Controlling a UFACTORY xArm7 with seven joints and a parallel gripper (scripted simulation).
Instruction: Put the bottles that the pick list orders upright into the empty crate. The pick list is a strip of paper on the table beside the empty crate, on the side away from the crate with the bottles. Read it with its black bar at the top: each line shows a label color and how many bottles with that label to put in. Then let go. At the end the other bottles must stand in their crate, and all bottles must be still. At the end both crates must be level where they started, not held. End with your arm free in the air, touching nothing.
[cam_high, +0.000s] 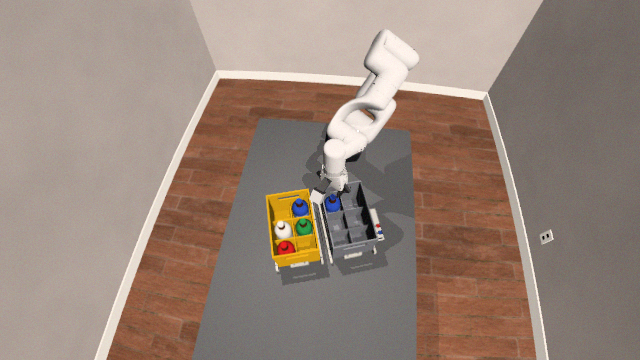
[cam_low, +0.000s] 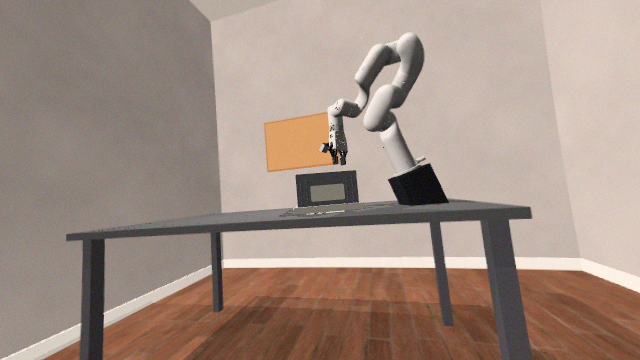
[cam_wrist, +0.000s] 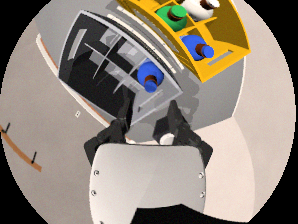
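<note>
Right now my hand is 200 mm short of the red-label bottle, 200 mm to the left of it and 150 mm above it. Round my hand: grey crate 80 mm ahead, 60 mm to the left, 160 mm below; yellow crate 110 mm ahead, 170 mm to the right, 160 mm below; green bottle 100 mm ahead, 130 mm to the right, 150 mm below.
</note>
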